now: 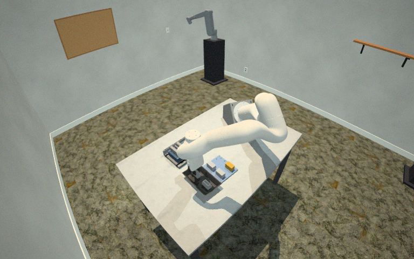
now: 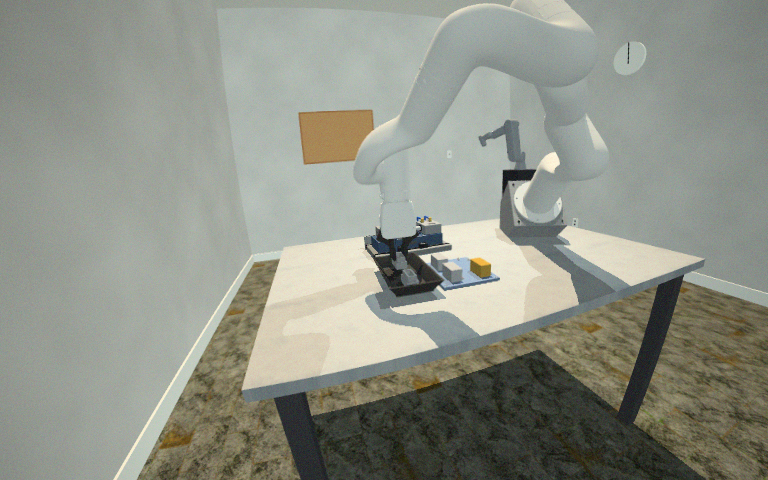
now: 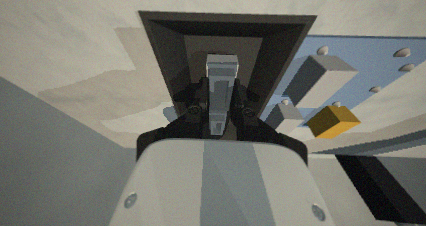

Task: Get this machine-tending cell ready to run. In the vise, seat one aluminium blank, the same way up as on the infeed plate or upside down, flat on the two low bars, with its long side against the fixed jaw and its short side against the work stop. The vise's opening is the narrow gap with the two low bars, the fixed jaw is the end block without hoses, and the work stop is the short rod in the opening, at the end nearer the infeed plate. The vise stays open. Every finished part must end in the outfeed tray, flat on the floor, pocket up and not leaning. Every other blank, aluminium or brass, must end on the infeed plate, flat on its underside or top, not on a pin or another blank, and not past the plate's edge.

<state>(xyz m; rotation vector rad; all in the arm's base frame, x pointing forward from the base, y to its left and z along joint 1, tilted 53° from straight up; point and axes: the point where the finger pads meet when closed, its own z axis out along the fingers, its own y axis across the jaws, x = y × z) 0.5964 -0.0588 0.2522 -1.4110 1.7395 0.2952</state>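
My hand is 22 cm past the brass blank, 10 cm to the right of it and 5 cm above it. From my hand the other things lie so: blue vise 24 cm to the right, 9 cm behind, 3 cm below.
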